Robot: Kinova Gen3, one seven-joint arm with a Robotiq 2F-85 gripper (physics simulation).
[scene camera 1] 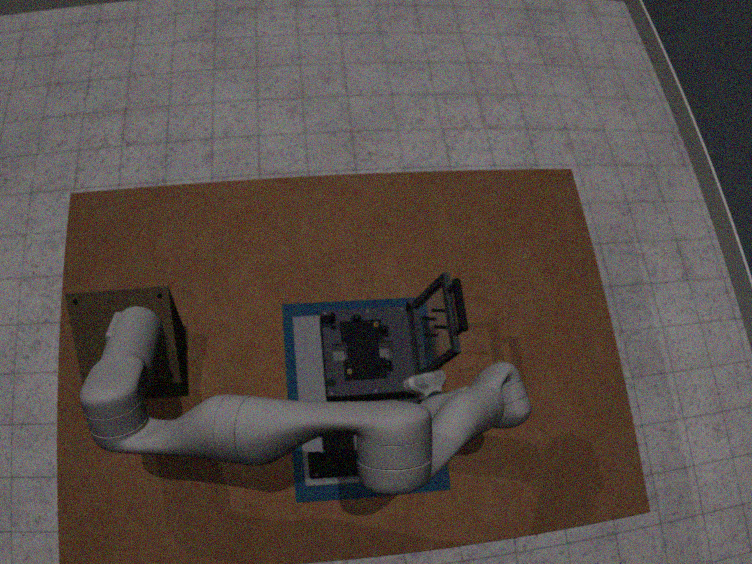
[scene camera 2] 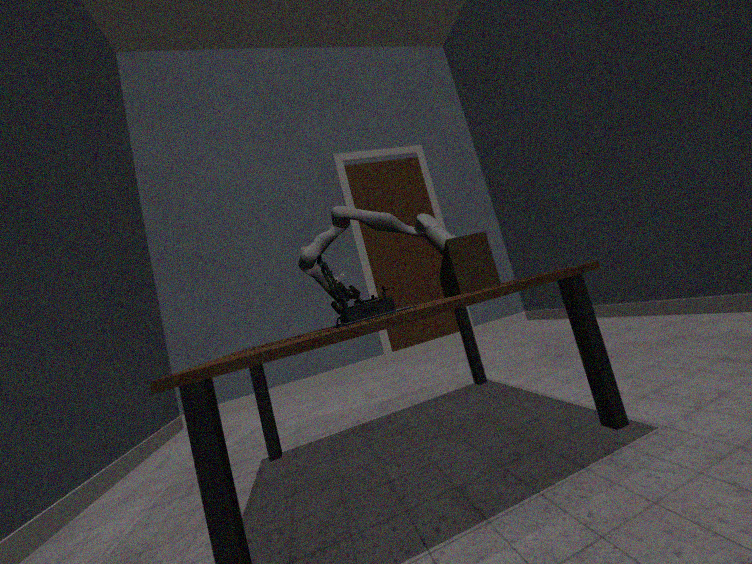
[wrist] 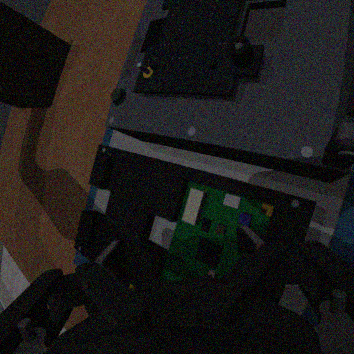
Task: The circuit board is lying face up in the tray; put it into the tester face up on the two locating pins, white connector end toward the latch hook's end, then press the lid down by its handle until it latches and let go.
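Frame: origin at the arm's base, x right, y ahead, z up, level; centimetres.
Seen in the pictures: gripper, between the fingertips: (wrist: 180, 245); arm's base, origin of its link: (scene camera 1: 138, 329) (scene camera 2: 456, 253).
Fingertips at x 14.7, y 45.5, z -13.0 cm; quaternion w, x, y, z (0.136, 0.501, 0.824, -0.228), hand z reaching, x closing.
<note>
Pixels of each thing's top centre, then the offset from my fingertips to it. "*": a spot on its surface instead. Level surfaces: height alone.
- green circuit board, centre of its top: (wrist: 203, 258) dy +1.6, dx +0.6, dz -1.4 cm
- black tray, a spot on its surface: (wrist: 133, 182) * dy -8.5, dx -2.1, dz -2.4 cm
- tray with its dark nest, centre of its top: (scene camera 1: 366, 344) (scene camera 2: 366, 297) dy -3.2, dx -16.6, dz +4.0 cm
- blue mat, height of its surface: dz -4.0 cm
- brown table, height of its surface: dz -4.2 cm
The green circuit board (wrist: 211, 235) lies face up in the black tray (wrist: 133, 182), its white connector (wrist: 193, 206) toward the tester. My gripper (wrist: 180, 245) (scene camera 2: 342, 299) is open and empty. It hangs over the tray with a dark finger on each side of the board, not touching it. The grey tester (scene camera 1: 335, 375) (wrist: 253, 105) stands just beyond the tray with its dark nest (scene camera 1: 365, 347) (wrist: 189, 53) bare. Its lid (scene camera 1: 443, 319) stands open at the right, handle (scene camera 1: 459, 304) outermost. In the top view my forearm hides most of the tray (scene camera 1: 309, 467) and the board.
Tester and tray sit on a blue mat (scene camera 1: 290, 336) on the brown table (scene camera 1: 486, 235) (scene camera 2: 318, 336). The arm's dark base box (scene camera 1: 167, 336) (scene camera 2: 471, 263) stands at the table's left edge. The scene is dim.
</note>
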